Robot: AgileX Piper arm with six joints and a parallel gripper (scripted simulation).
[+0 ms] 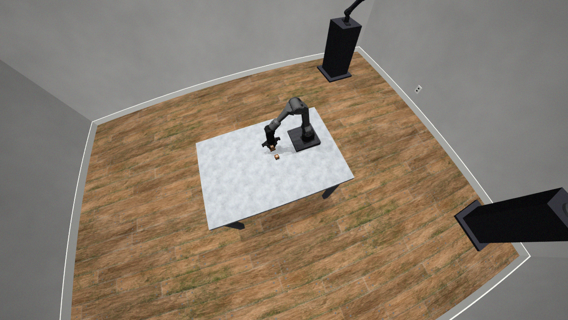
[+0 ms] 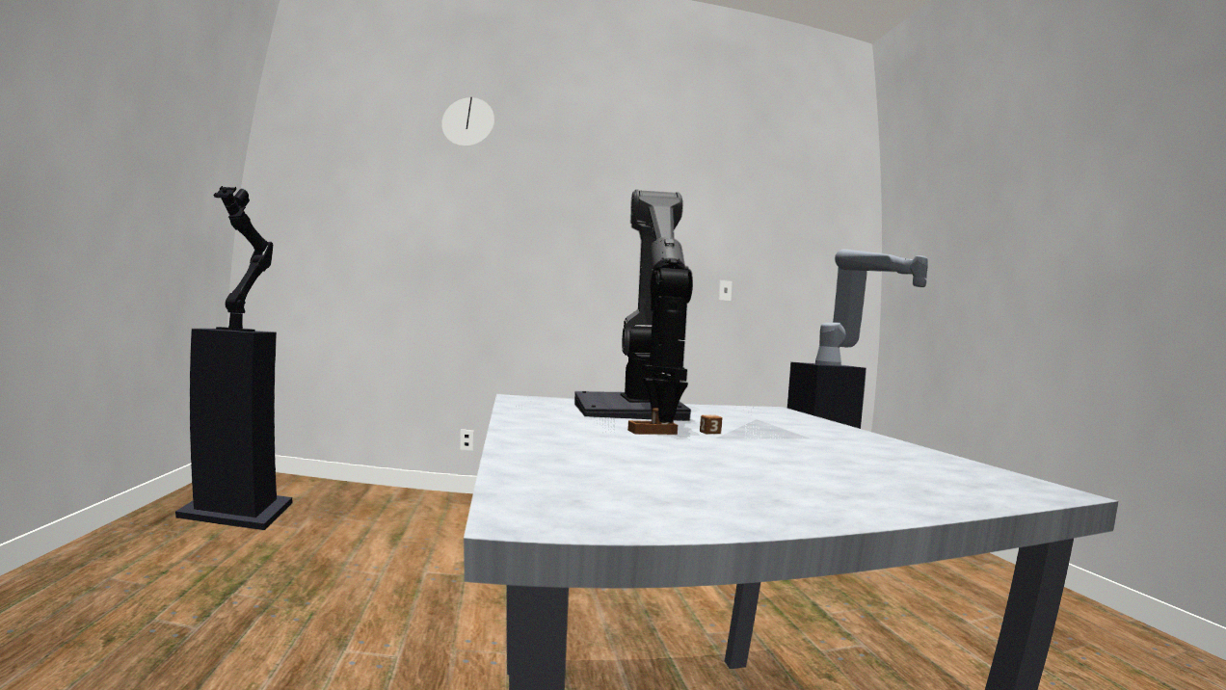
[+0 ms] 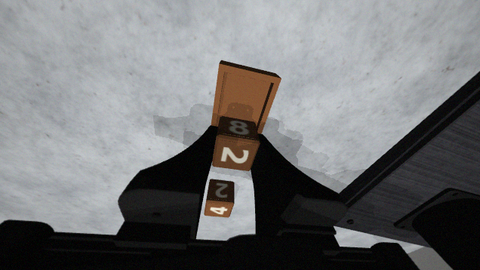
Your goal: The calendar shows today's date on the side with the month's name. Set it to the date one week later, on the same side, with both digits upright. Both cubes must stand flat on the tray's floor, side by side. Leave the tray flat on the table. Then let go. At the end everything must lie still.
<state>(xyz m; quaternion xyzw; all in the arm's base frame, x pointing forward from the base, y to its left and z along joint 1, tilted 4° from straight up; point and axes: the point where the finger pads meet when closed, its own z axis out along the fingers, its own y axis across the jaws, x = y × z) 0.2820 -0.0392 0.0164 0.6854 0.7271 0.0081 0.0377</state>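
The tray lies 20 mm to the right of my hand and 20 mm below it. Also, from my hand: brown cube: 90 mm to the left, 10 mm below, 10 mm behind.
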